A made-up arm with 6 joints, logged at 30 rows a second.
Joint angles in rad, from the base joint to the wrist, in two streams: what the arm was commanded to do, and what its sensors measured. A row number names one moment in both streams.
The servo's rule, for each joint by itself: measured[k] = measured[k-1] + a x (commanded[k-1-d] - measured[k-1]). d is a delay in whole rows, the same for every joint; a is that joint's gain. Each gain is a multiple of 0.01, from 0.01 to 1. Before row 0 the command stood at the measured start. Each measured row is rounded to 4 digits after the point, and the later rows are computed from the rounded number. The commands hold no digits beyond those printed.
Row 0, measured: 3.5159 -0.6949 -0.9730 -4.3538 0.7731 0.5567
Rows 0 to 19, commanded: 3.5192 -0.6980 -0.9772 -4.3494 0.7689 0.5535; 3.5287 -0.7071 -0.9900 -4.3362 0.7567 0.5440; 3.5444 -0.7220 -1.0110 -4.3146 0.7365 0.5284; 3.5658 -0.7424 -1.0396 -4.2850 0.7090 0.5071; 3.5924 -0.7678 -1.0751 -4.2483 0.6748 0.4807; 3.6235 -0.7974 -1.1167 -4.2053 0.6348 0.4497; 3.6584 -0.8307 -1.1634 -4.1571 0.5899 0.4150; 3.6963 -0.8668 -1.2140 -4.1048 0.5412 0.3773; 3.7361 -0.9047 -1.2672 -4.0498 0.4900 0.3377; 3.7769 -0.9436 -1.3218 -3.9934 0.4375 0.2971; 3.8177 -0.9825 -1.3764 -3.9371 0.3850 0.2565; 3.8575 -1.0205 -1.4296 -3.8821 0.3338 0.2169; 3.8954 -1.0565 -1.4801 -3.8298 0.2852 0.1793; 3.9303 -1.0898 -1.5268 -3.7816 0.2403 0.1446; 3.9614 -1.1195 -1.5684 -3.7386 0.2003 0.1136; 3.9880 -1.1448 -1.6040 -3.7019 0.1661 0.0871; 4.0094 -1.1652 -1.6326 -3.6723 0.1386 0.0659; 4.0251 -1.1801 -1.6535 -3.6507 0.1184 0.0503; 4.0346 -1.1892 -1.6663 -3.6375 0.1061 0.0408; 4.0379 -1.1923 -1.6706 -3.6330 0.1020 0.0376
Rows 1 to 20, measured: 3.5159 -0.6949 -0.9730 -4.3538 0.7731 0.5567; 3.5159 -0.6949 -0.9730 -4.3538 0.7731 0.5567; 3.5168 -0.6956 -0.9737 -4.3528 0.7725 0.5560; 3.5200 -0.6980 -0.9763 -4.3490 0.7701 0.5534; 3.5266 -0.7030 -0.9819 -4.3411 0.7651 0.5479; 3.5372 -0.7113 -0.9911 -4.3282 0.7567 0.5389; 3.5521 -0.7232 -1.0045 -4.3098 0.7444 0.5261; 3.5714 -0.7388 -1.0225 -4.2858 0.7280 0.5093; 3.5949 -0.7581 -1.0450 -4.2562 0.7073 0.4886; 3.6223 -0.7809 -1.0720 -4.2214 0.6824 0.4641; 3.6530 -0.8069 -1.1032 -4.1819 0.6535 0.4363; 3.6865 -0.8356 -1.1382 -4.1385 0.6211 0.4057; 3.7219 -0.8664 -1.1763 -4.0922 0.5857 0.3729; 3.7585 -0.8988 -1.2168 -4.0439 0.5479 0.3386; 3.7955 -0.9319 -1.2589 -3.9947 0.5085 0.3036; 3.8319 -0.9651 -1.3018 -3.9457 0.4683 0.2686; 3.8669 -0.9975 -1.3445 -3.8981 0.4281 0.2345; 3.8996 -1.0284 -1.3860 -3.8530 0.3888 0.2021; 3.9292 -1.0571 -1.4255 -3.8114 0.3513 0.1721; 3.9551 -1.0829 -1.4620 -3.7744 0.3164 0.1453
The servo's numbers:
d 2
a 0.27 0.21 0.16 0.23 0.15 0.22

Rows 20 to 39, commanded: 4.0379 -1.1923 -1.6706 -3.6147 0.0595 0.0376; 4.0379 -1.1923 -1.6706 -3.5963 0.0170 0.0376; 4.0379 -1.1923 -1.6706 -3.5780 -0.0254 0.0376; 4.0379 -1.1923 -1.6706 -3.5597 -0.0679 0.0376; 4.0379 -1.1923 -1.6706 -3.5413 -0.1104 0.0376; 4.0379 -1.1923 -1.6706 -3.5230 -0.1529 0.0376; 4.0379 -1.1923 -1.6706 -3.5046 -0.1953 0.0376; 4.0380 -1.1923 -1.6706 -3.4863 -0.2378 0.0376; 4.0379 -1.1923 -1.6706 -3.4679 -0.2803 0.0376; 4.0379 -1.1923 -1.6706 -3.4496 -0.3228 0.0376; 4.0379 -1.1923 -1.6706 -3.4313 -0.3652 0.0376; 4.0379 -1.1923 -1.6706 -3.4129 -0.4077 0.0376; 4.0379 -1.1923 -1.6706 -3.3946 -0.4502 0.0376; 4.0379 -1.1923 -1.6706 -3.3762 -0.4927 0.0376; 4.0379 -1.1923 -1.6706 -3.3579 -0.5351 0.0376; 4.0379 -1.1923 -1.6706 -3.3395 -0.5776 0.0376; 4.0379 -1.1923 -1.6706 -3.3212 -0.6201 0.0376; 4.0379 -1.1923 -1.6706 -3.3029 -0.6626 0.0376; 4.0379 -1.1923 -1.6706 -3.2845 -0.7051 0.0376; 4.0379 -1.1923 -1.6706 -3.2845 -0.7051 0.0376
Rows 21 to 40, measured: 3.9766 -1.1052 -1.4947 -3.7429 0.2849 0.1223; 3.9932 -1.1235 -1.5228 -3.7176 0.2575 0.1037; 4.0053 -1.1379 -1.5464 -3.6939 0.2278 0.0892; 4.0141 -1.1493 -1.5663 -3.6715 0.1962 0.0778; 4.0205 -1.1583 -1.5830 -3.6500 0.1630 0.0690; 4.0252 -1.1654 -1.5970 -3.6292 0.1284 0.0621; 4.0286 -1.1710 -1.6088 -3.6090 0.0926 0.0567; 4.0311 -1.1755 -1.6187 -3.5892 0.0558 0.0525; 4.0329 -1.1790 -1.6270 -3.5697 0.0181 0.0492; 4.0343 -1.1818 -1.6340 -3.5505 -0.0203 0.0466; 4.0353 -1.1840 -1.6399 -3.5315 -0.0593 0.0446; 4.0360 -1.1857 -1.6448 -3.5127 -0.0988 0.0431; 4.0365 -1.1871 -1.6489 -3.4940 -0.1388 0.0419; 4.0369 -1.1882 -1.6524 -3.4753 -0.1791 0.0410; 4.0372 -1.1891 -1.6553 -3.4567 -0.2198 0.0403; 4.0374 -1.1898 -1.6577 -3.4382 -0.2607 0.0397; 4.0375 -1.1903 -1.6598 -3.4197 -0.3019 0.0392; 4.0376 -1.1907 -1.6615 -3.4013 -0.3433 0.0388; 4.0377 -1.1910 -1.6630 -3.3829 -0.3848 0.0385; 4.0378 -1.1913 -1.6642 -3.3645 -0.4265 0.0383
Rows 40 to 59, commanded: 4.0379 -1.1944 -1.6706 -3.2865 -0.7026 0.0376; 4.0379 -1.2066 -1.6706 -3.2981 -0.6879 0.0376; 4.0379 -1.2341 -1.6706 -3.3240 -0.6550 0.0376; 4.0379 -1.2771 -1.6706 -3.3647 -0.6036 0.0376; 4.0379 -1.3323 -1.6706 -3.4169 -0.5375 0.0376; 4.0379 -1.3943 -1.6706 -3.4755 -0.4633 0.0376; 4.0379 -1.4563 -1.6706 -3.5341 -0.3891 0.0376; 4.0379 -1.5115 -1.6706 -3.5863 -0.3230 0.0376; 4.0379 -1.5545 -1.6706 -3.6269 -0.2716 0.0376; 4.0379 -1.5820 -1.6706 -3.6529 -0.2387 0.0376; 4.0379 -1.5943 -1.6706 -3.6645 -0.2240 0.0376; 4.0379 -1.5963 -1.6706 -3.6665 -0.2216 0.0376; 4.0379 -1.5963 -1.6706 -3.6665 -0.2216 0.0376; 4.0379 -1.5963 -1.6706 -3.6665 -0.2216 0.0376; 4.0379 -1.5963 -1.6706 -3.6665 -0.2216 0.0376; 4.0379 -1.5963 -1.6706 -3.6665 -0.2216 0.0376; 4.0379 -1.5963 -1.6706 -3.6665 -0.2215 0.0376; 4.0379 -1.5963 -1.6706 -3.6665 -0.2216 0.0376; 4.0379 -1.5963 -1.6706 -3.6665 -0.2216 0.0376; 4.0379 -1.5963 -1.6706 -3.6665 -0.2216 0.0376
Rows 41 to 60, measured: 4.0378 -1.1915 -1.6652 -3.3461 -0.4683 0.0381; 4.0378 -1.1917 -1.6661 -3.3319 -0.5038 0.0380; 4.0378 -1.1923 -1.6668 -3.3215 -0.5336 0.0379; 4.0378 -1.1953 -1.6674 -3.3161 -0.5567 0.0378; 4.0378 -1.2034 -1.6679 -3.3179 -0.5714 0.0378; 4.0378 -1.2189 -1.6683 -3.3287 -0.5762 0.0378; 4.0378 -1.2427 -1.6687 -3.3490 -0.5704 0.0378; 4.0378 -1.2745 -1.6690 -3.3781 -0.5543 0.0378; 4.0378 -1.3127 -1.6693 -3.4140 -0.5295 0.0378; 4.0378 -1.3544 -1.6695 -3.4536 -0.4985 0.0378; 4.0378 -1.3964 -1.6697 -3.4935 -0.4645 0.0378; 4.0378 -1.4354 -1.6698 -3.5302 -0.4306 0.0378; 4.0378 -1.4688 -1.6699 -3.5611 -0.3996 0.0378; 4.0378 -1.4956 -1.6700 -3.5853 -0.3729 0.0378; 4.0378 -1.5167 -1.6701 -3.6040 -0.3502 0.0378; 4.0378 -1.5334 -1.6702 -3.6184 -0.3309 0.0378; 4.0378 -1.5466 -1.6703 -3.6295 -0.3145 0.0378; 4.0378 -1.5570 -1.6703 -3.6380 -0.3006 0.0378; 4.0378 -1.5653 -1.6703 -3.6446 -0.2887 0.0378; 4.0378 -1.5718 -1.6703 -3.6496 -0.2786 0.0378
